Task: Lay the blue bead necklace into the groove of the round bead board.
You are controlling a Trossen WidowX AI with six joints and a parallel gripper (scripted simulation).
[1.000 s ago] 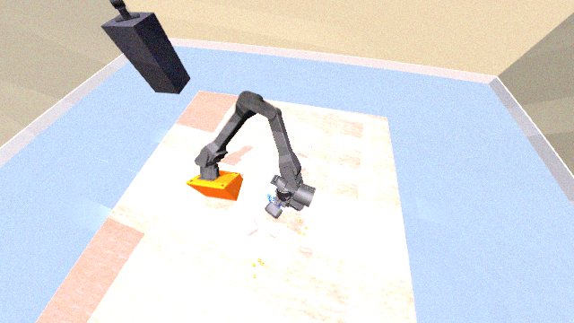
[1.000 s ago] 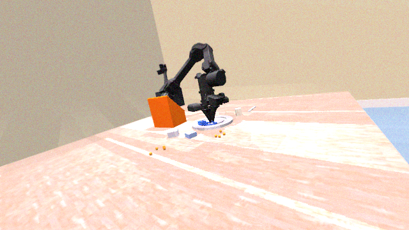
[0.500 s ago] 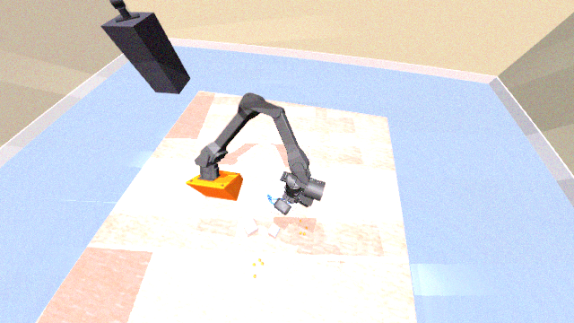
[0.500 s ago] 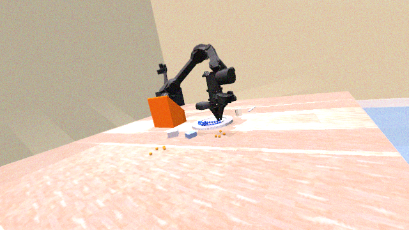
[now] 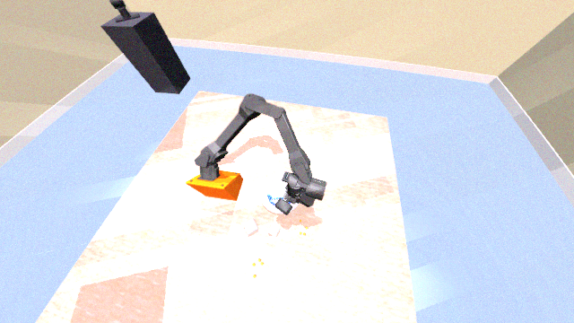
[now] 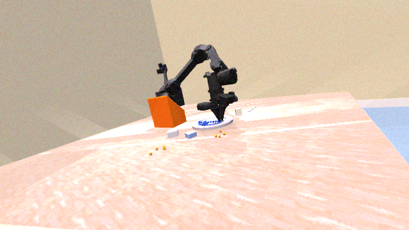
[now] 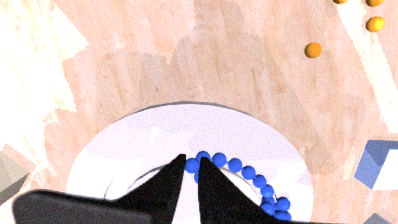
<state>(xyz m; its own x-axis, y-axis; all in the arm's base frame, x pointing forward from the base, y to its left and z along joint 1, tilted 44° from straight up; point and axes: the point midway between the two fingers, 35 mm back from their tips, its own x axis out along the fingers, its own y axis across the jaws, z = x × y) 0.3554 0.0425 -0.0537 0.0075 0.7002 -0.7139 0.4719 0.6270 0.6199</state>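
Now: gripper tip 60 mm past the round white bead board, 20 mm to the right of it and 10 mm above it. Round my gripper tip: white block 160 mm behind, 150 mm to the right, 10 mm below; then light blue cube 60 mm behind, 150 mm to the right, 10 mm below; then beige cube 30 mm ahead, 160 mm to the left.
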